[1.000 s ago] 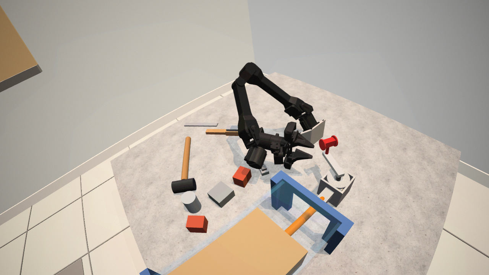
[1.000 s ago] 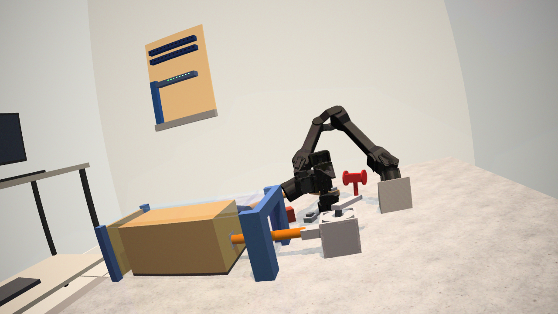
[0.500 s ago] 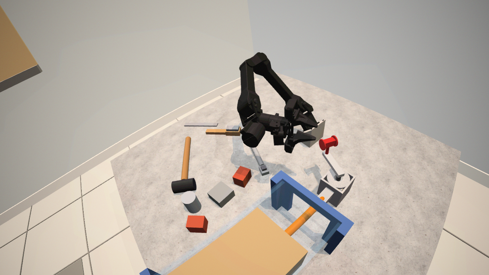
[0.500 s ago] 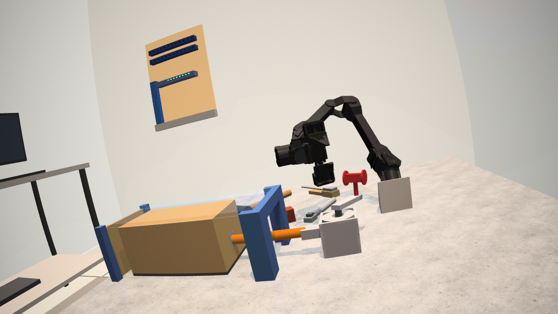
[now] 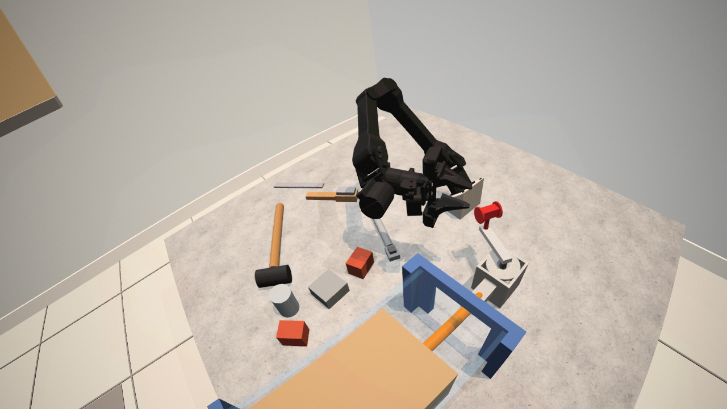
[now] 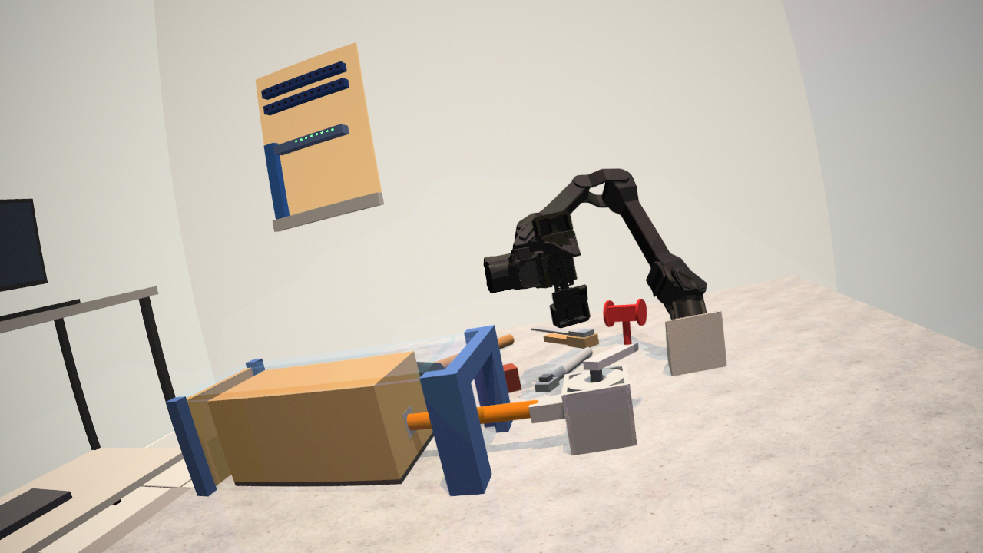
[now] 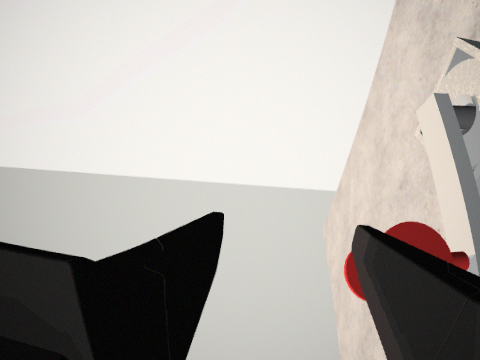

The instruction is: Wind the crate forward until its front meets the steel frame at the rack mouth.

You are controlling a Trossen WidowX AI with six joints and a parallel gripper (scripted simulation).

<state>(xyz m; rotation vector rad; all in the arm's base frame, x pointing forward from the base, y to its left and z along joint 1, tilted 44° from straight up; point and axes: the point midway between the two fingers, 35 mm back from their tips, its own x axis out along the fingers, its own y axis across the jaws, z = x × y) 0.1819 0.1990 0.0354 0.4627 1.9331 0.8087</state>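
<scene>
The crank handle is 4 cm behind my gripper tip, 5 cm to the left of it and 11 cm below it. The rest, counted from my gripper tip: blue steel frame 15 cm ahead, 13 cm to the left, 12 cm below; then red knob 6 cm behind, 2 cm to the left, 8 cm below; then grey winch 2 cm behind, 10 cm to the left, 19 cm below.
</scene>
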